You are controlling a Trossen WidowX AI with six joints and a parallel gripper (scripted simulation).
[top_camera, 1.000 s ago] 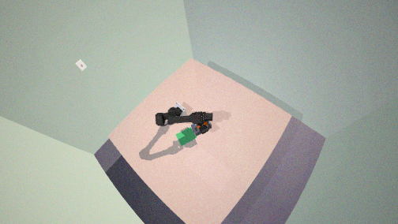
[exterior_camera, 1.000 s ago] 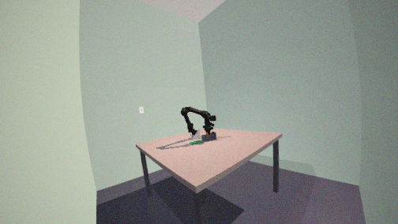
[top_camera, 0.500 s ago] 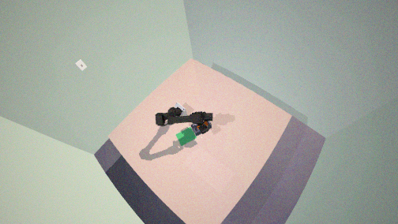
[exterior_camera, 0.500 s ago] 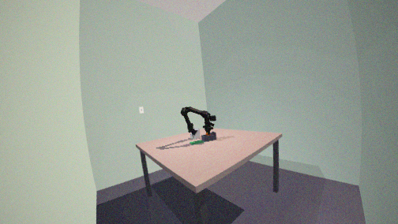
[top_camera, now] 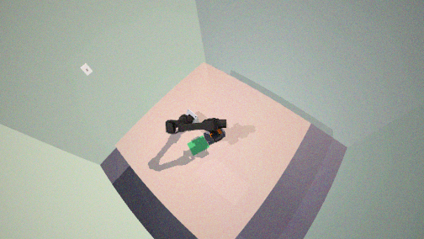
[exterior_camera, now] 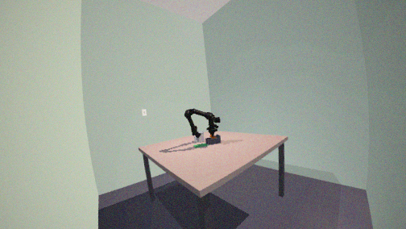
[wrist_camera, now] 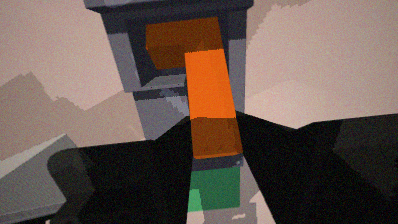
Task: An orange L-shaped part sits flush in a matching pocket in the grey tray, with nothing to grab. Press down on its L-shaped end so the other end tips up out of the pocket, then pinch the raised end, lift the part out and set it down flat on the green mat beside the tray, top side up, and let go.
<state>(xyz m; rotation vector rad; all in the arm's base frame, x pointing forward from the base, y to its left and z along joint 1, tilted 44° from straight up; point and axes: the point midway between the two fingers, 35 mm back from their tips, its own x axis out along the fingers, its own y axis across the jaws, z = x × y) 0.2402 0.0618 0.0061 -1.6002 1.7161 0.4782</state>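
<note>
The green mat lies 140 mm to the right of my gripper tip, 90 mm below it and 50 mm behind it. From my gripper tip the other things lie so: orange L-shaped part 40 mm to the left, 30 mm below, 10 mm behind.
</note>
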